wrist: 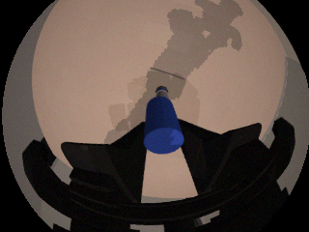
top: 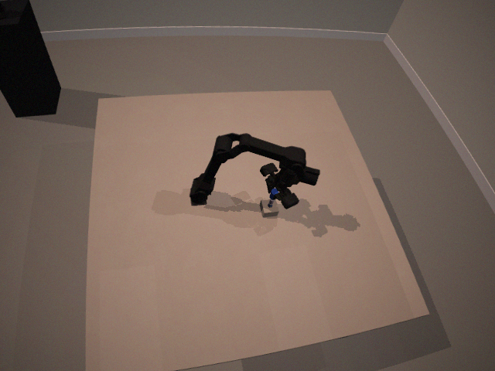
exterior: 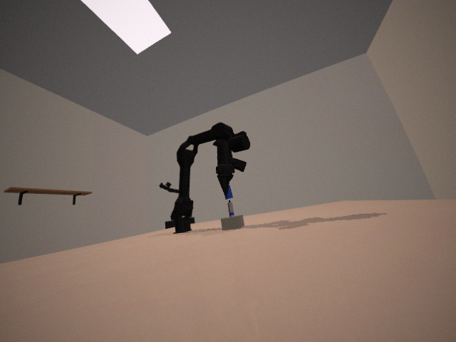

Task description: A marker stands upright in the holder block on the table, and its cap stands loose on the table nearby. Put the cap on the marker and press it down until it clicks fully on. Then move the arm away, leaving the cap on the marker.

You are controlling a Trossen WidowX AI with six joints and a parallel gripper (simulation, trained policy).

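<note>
The grey holder block is 100 mm below my gripper tip and 10 mm ahead of it. The rest, counted from my gripper tip: blue cap 10 mm ahead, 10 mm above.
</note>
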